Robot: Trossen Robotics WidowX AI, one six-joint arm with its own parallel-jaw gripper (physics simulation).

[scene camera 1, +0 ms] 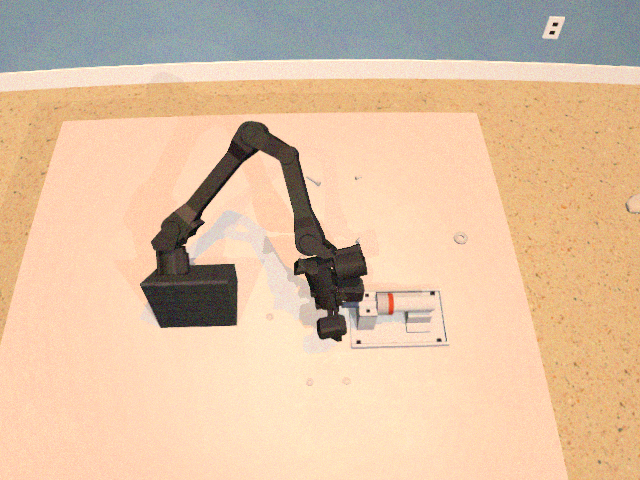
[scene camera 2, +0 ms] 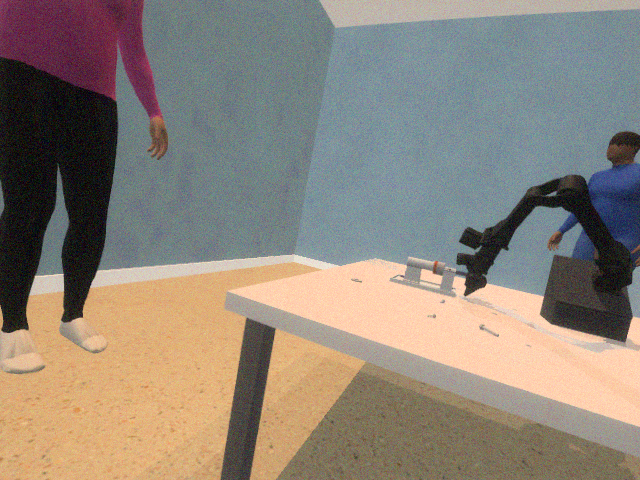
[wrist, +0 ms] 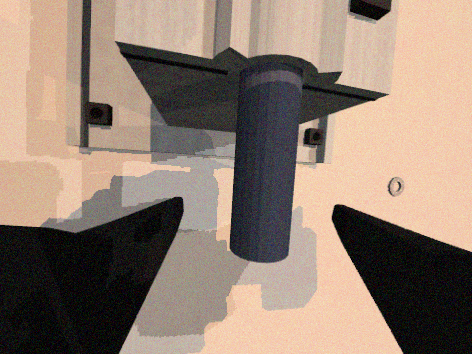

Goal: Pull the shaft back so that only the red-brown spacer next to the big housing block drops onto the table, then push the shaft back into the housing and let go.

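My gripper is open beside the fixture. In the wrist view its dark fingertips stand on either side of the dark blue shaft, with gaps on both sides. The shaft sticks out of the pale bearing block. Beyond that block a grey collar, a red-brown spacer and a long pale cylinder stand in line. The spacer is up in the line, between collar and cylinder. The shaft inside them is hidden.
The parts stand on a white baseplate with small dark bolts. A ring lies toward the table's right side. A bolt lies on the table. A small ring shows right of the baseplate in the wrist view.
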